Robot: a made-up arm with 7 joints.
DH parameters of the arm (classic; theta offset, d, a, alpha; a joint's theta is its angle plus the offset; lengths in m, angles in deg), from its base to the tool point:
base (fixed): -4.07 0 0 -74.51
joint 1: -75.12 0.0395 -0.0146 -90
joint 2: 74 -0.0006 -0.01 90
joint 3: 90 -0.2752 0.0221 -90
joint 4: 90 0.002 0.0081 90
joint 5: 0 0.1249 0.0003 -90
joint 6: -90 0 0.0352 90
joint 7: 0 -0.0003 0 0
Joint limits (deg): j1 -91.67..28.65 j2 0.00..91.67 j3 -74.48..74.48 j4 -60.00..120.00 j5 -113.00..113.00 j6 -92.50..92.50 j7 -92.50..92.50
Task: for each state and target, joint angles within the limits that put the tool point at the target. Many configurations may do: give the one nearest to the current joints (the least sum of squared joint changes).
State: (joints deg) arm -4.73 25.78 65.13 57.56 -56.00 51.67 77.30
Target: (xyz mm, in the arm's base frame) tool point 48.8 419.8 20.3
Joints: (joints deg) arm 13.03 72.78 74.48 18.79 -57.33 46.43 77.30
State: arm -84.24 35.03 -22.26 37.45 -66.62 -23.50 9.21
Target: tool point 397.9 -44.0 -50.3
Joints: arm -78.88 14.13 -31.05 34.25 -66.09 -22.08 9.21
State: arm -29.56 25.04 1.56 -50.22 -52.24 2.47 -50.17
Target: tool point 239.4 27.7 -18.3
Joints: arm -60.15 16.12 -4.35 -42.57 -52.18 4.42 -50.17
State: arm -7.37 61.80 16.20 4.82 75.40 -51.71 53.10
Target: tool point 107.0 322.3 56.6
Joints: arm -4.75 73.52 65.94 -9.97 70.20 -48.86 53.10
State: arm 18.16 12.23 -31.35 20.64 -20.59 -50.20 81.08
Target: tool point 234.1 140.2 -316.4
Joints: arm -29.12 24.57 -21.03 45.39 -23.46 -37.75 81.08
